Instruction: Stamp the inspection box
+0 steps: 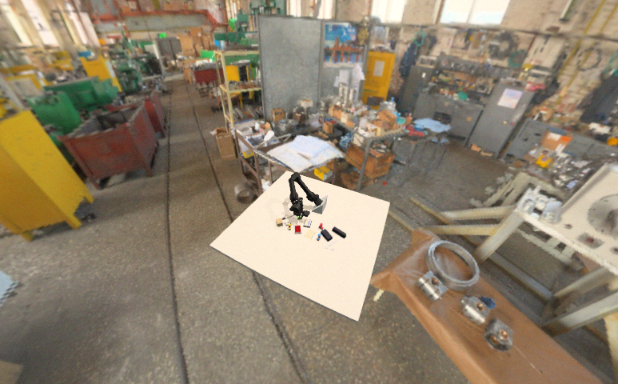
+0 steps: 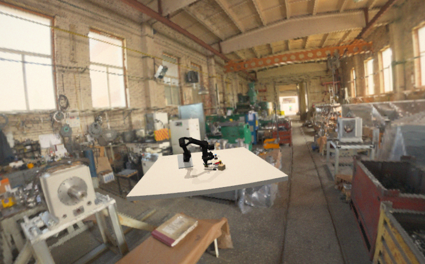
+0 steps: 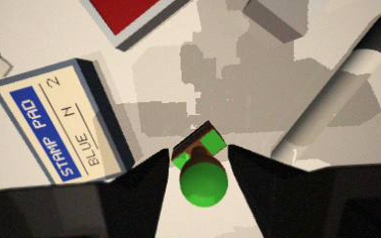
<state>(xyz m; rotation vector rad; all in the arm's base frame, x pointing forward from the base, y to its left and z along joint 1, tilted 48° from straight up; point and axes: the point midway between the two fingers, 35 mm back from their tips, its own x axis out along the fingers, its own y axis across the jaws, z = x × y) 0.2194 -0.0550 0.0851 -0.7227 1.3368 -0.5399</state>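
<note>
My gripper tip is now right at the green-knobbed stamp. Also, from my gripper tip: blue stamp-pad tin: 10 mm ahead, 100 mm to the left, 10 mm below; marker pen: 50 mm ahead, 110 mm to the right, 10 mm below; grey block: 110 mm ahead, 60 mm to the right, 10 mm below.
</note>
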